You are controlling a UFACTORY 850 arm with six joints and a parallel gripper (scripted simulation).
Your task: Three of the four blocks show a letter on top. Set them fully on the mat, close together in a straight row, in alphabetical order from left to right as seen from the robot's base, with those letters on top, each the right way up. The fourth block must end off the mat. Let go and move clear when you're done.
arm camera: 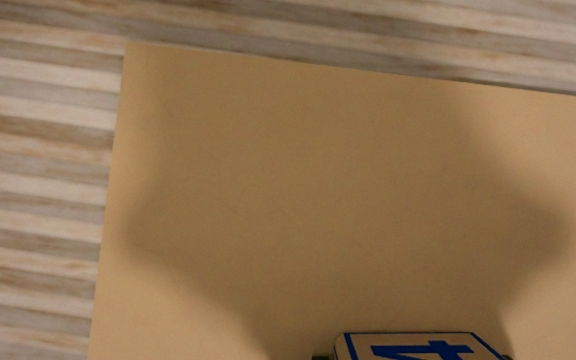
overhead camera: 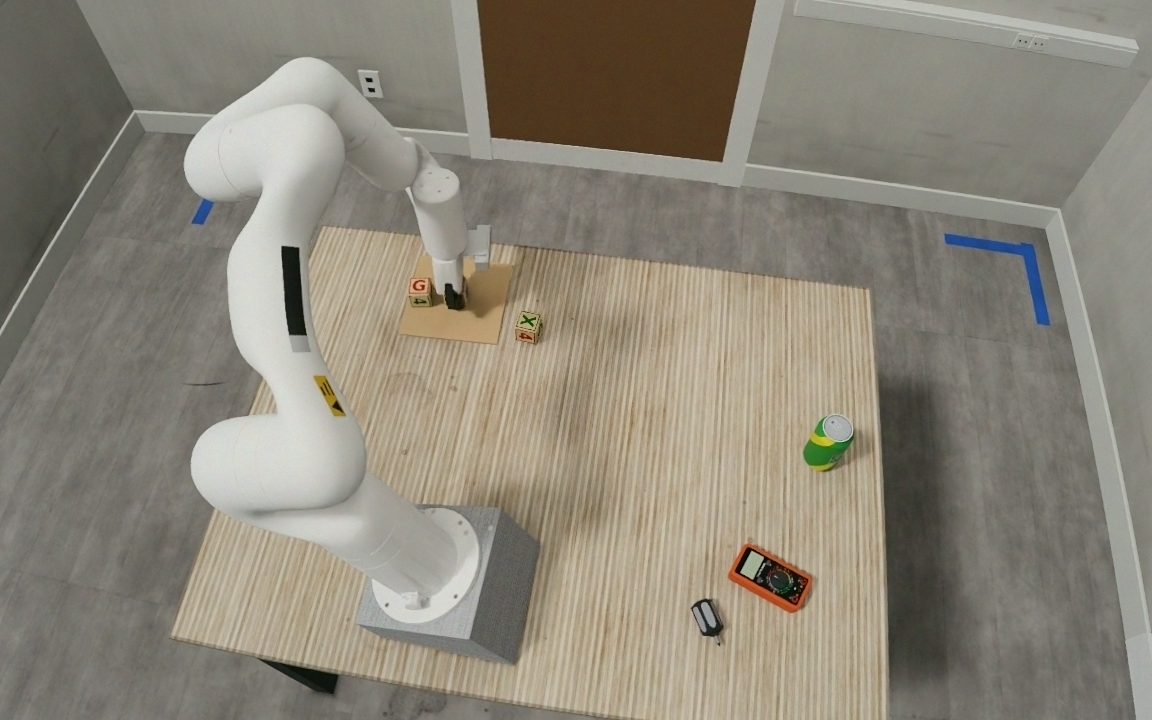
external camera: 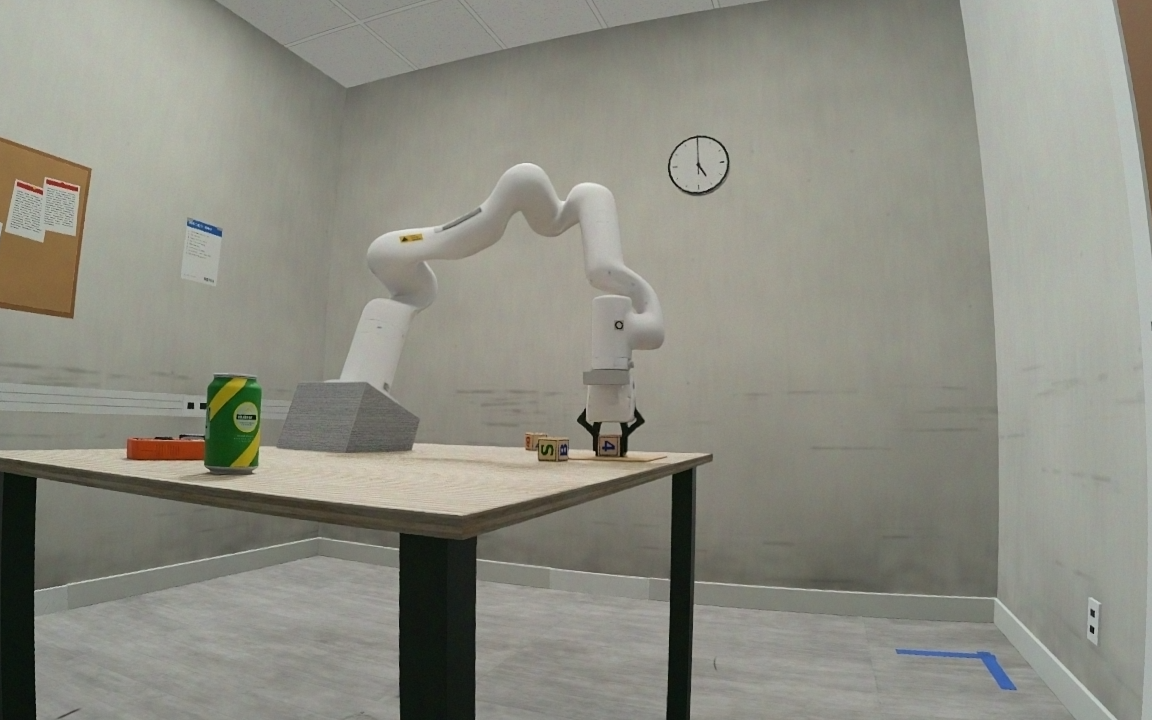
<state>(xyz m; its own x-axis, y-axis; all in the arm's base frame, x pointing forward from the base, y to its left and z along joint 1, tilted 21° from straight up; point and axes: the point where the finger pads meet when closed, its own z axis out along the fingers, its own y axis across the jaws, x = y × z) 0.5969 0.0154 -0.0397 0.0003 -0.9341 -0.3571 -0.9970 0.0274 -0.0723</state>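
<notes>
Right now the Q block is right at my hand. Also, from my hand: G block (70 mm to the left); then tan mat (20 mm below); then X block (90 mm behind, 150 mm to the right).
</notes>
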